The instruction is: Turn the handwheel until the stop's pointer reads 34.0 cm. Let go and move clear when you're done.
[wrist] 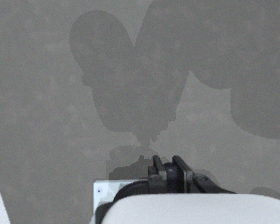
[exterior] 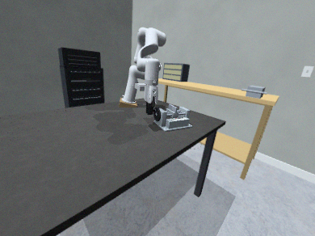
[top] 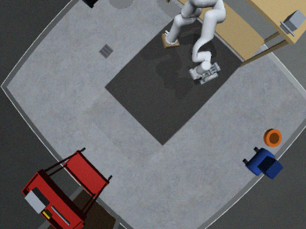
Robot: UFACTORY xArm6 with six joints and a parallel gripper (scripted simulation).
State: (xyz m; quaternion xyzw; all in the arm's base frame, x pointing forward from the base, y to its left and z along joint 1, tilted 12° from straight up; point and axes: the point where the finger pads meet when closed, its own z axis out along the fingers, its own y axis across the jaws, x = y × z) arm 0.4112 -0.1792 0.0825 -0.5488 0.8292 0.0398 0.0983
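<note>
Right now the sliding stop is 12 cm to the left of my hand and 9 cm ahead of it. Also, from my hand: upright knob: 1 cm to the left; then handwheel: 2 cm to the left, 1 cm below, 1 cm ahead.
</note>
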